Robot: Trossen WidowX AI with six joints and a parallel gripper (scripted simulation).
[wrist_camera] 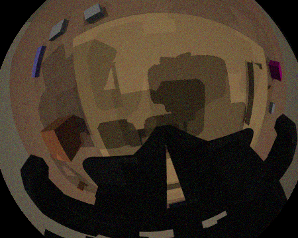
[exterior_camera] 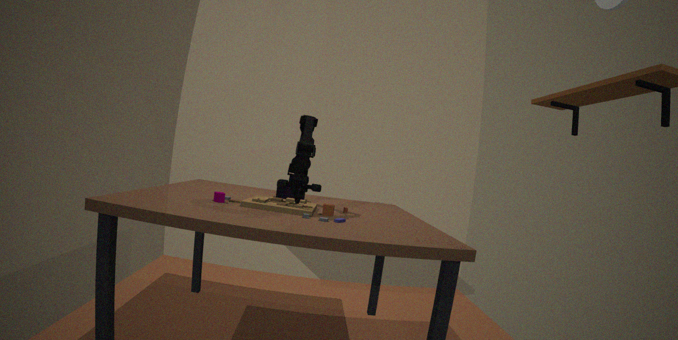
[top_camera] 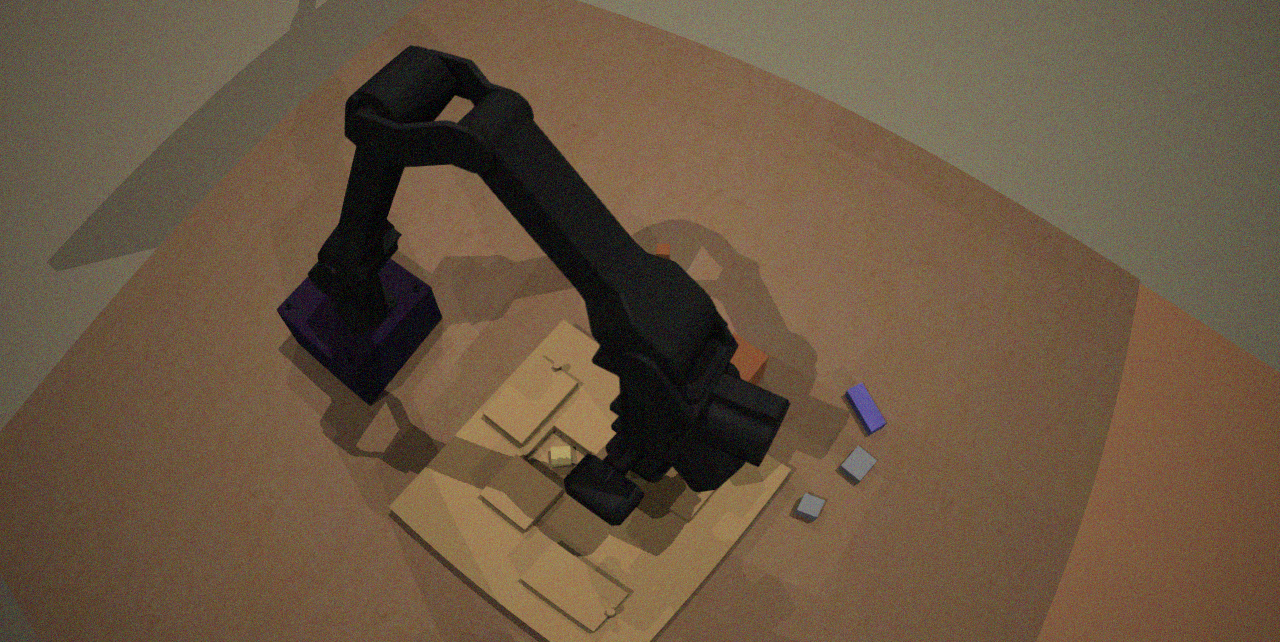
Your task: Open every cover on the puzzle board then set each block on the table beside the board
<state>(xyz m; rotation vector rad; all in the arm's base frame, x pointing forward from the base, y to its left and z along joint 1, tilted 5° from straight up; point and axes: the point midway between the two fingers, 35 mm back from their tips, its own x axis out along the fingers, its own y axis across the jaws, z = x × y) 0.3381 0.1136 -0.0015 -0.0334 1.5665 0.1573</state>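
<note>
The tan puzzle board is 8 cm to the right of my gripper tip and 4 cm behind it. Also, from my gripper tip: blue-violet bar 21 cm to the left, 12 cm ahead, 2 cm below; small orange block 19 cm to the left, 17 cm behind, 1 cm below; orange cube 14 cm to the left, 1 cm behind.
</note>
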